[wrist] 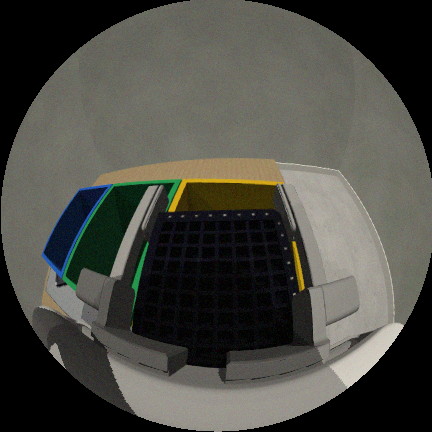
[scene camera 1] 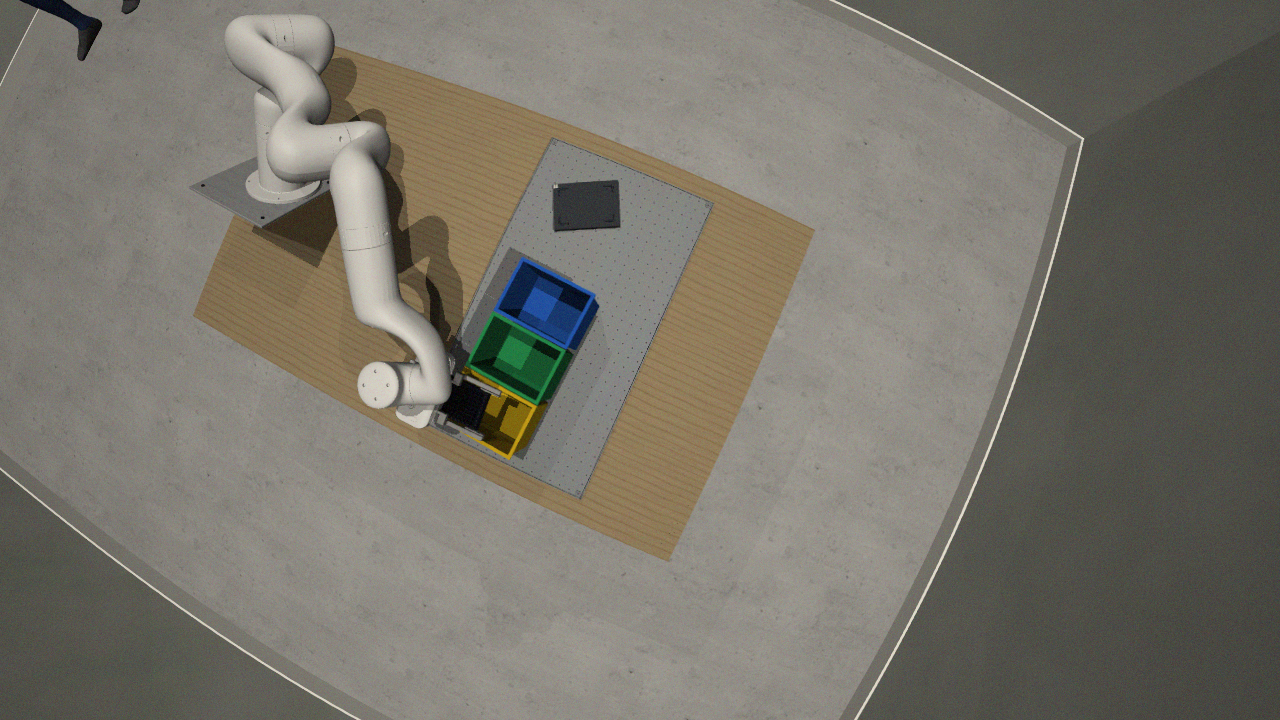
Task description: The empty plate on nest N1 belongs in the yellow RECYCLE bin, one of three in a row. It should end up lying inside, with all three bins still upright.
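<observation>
My gripper (scene camera 1: 491, 414) (wrist: 220, 189) is shut on the black plate (scene camera 1: 465, 404) (wrist: 215, 270), with one finger along each side of it. The plate shows a grid of wells. It covers the arm-side part of the yellow bin (scene camera 1: 525, 431) (wrist: 230, 197) in the scene view; the far part of the bin's opening shows beyond it. The height of the plate over the rim is hard to tell. The yellow bin stands at the end of the row, beside the green bin (scene camera 1: 519, 351) (wrist: 100, 240). The blue bin (scene camera 1: 542, 304) (wrist: 75, 225) is at the other end. All three look upright.
A flat dark grey block (scene camera 1: 586, 205) lies on the perforated grey board (scene camera 1: 626, 268), beyond the blue bin. The left finger is over the green bin's side in the wrist view. The wooden table (scene camera 1: 707, 358) surrounds the board. A person's legs (scene camera 1: 86, 35) show at the upper left.
</observation>
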